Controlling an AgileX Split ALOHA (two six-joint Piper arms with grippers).
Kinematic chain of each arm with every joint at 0, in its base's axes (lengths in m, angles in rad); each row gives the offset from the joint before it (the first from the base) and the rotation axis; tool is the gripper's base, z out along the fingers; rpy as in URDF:
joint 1: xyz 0 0 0.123 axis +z
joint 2: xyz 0 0 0 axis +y
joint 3: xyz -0.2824 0 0.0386 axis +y
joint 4: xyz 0.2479 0 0.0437 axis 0.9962 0 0.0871
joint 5: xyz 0 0 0 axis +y
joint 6: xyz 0.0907 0 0.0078 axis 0.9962 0 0.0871
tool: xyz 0 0 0 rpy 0 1.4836 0
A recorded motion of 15 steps. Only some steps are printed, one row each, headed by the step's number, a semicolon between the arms.
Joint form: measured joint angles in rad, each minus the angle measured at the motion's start. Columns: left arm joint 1, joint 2, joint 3, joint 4, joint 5, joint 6; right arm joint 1, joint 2, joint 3, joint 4, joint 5, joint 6.
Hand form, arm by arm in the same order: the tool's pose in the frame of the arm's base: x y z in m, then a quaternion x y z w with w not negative. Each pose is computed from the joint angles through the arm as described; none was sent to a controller.
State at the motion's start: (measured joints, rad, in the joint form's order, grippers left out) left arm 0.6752 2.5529 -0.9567 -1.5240 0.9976 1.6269; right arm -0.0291 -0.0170 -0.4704 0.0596 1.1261 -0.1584
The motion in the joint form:
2: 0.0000 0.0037 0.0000 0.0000 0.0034 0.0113; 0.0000 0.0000 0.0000 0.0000 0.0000 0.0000
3: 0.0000 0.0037 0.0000 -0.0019 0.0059 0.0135; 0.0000 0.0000 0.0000 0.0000 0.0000 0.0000
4: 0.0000 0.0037 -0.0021 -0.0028 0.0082 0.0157; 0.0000 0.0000 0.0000 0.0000 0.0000 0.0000
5: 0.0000 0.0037 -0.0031 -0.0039 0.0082 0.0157; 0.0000 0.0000 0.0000 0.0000 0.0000 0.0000
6: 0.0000 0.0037 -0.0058 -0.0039 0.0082 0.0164; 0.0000 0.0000 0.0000 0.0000 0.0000 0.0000
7: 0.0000 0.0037 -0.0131 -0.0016 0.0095 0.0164; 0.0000 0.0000 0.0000 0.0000 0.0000 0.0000
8: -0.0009 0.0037 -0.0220 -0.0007 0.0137 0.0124; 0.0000 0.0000 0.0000 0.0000 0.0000 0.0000
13: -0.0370 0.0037 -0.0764 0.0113 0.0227 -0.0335; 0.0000 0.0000 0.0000 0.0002 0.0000 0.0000
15: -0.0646 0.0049 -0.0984 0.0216 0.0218 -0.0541; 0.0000 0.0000 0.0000 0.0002 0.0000 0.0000
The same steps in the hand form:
2: 0.2762 0.1230 -0.0514 -0.22957 0.84718 -0.44113 0.18705; -0.0069 0.0051 0.2638 -0.05830 0.87058 -0.01605 0.48829
3: 0.2764 0.1230 -0.0512 -0.22924 0.84662 -0.44182 0.18833; -0.0069 0.0051 0.2638 -0.05830 0.87058 -0.01605 0.48829
4: 0.2770 0.1233 -0.0510 -0.22802 0.84637 -0.44214 0.19020; -0.0069 0.0051 0.2638 -0.05830 0.87058 -0.01605 0.48829
5: 0.2773 0.1235 -0.0509 -0.22825 0.84630 -0.44188 0.19086; -0.0069 0.0051 0.2638 -0.05830 0.87058 -0.01605 0.48829
6: 0.2779 0.1241 -0.0508 -0.22733 0.84655 -0.44134 0.19210; -0.0069 0.0051 0.2638 -0.05830 0.87058 -0.01605 0.48829
7: 0.2795 0.1252 -0.0505 -0.22456 0.84700 -0.44075 0.19468; -0.0069 0.0051 0.2638 -0.05830 0.87058 -0.01605 0.48829
8: 0.2817 0.1264 -0.0498 -0.22307 0.84636 -0.44146 0.19755; -0.0069 0.0051 0.2638 -0.05830 0.87058 -0.01605 0.48829
13: 0.2984 0.1248 -0.0465 -0.20860 0.84794 -0.44462 0.19950; -0.0069 0.0051 0.2638 -0.05831 0.87058 -0.01595 0.48830
15: 0.3062 0.1197 -0.0457 -0.19650 0.85128 -0.44594 0.19456; -0.0069 0.0051 0.2638 -0.05831 0.87058 -0.01595 0.48830

